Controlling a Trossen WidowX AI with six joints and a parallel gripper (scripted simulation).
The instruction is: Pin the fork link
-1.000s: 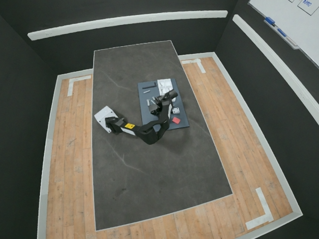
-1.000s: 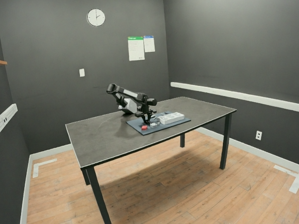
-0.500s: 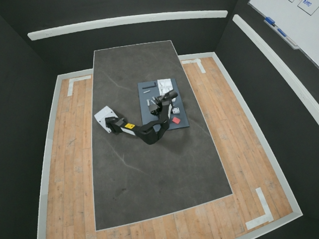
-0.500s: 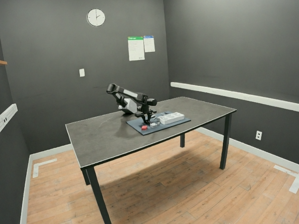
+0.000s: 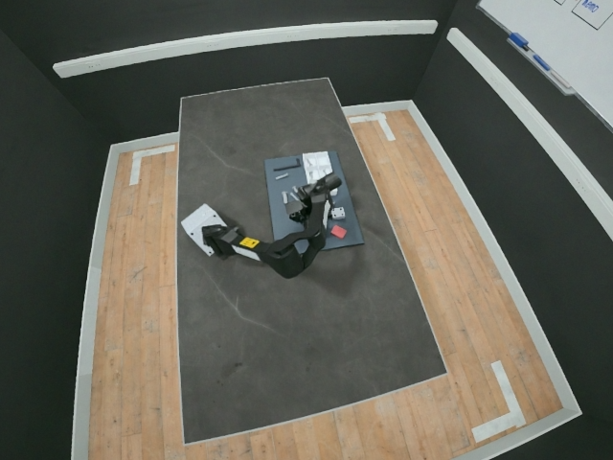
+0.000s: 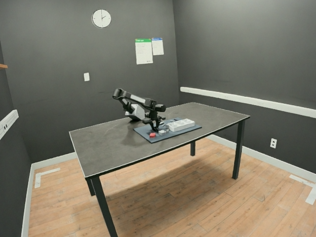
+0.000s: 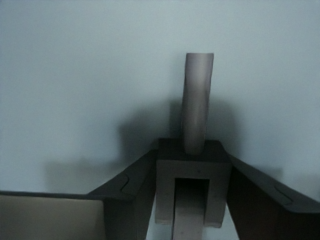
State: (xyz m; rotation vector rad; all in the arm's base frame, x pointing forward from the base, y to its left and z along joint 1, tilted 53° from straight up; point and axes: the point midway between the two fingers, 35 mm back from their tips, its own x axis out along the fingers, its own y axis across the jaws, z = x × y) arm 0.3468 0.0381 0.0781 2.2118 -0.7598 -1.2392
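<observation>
Now: the eye plate 4 cm ahead of my hand, 3 cm below it and 1 cm to the right of it. From my hand the other things lie so: grey block 11 cm ahead, 3 cm to the right, 2 cm below; then red block 10 cm to the right, 8 cm ahead, 3 cm below; then blue-grey mat 9 cm to the left, 5 cm ahead, 4 cm below.
</observation>
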